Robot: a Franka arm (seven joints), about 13 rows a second.
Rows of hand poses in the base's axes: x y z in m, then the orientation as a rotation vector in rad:
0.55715, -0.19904, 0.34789, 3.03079, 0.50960, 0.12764
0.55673, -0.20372, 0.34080, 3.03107, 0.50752, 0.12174
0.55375, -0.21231, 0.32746, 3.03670, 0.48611, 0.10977
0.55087, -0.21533, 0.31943, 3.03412, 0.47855, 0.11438
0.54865, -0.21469, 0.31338, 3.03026, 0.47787, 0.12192
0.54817, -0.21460, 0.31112, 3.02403, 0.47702, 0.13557
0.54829, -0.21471, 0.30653, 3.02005, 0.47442, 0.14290
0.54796, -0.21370, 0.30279, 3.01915, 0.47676, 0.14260
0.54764, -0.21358, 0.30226, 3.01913, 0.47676, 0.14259
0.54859, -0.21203, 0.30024, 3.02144, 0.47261, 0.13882
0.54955, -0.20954, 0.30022, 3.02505, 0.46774, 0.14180
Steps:
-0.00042, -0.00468, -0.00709, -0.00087, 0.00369, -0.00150
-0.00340, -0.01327, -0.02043, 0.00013, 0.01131, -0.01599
-0.00628, -0.01629, -0.02846, -0.00267, 0.00756, -0.02062
-0.00850, -0.01565, -0.03451, -0.00542, 0.00203, -0.02065
-0.00898, -0.01556, -0.03677, -0.00955, -0.00785, -0.02049
-0.00886, -0.01567, -0.04136, -0.01263, -0.01338, -0.02177
-0.00919, -0.01466, -0.04510, -0.01326, -0.01325, -0.02020
-0.00951, -0.01454, -0.04563, -0.01328, -0.01325, -0.02019
-0.00856, -0.01299, -0.04765, -0.01212, -0.01061, -0.02312
-0.00760, -0.01050, -0.04767, -0.00875, -0.01204, -0.02644

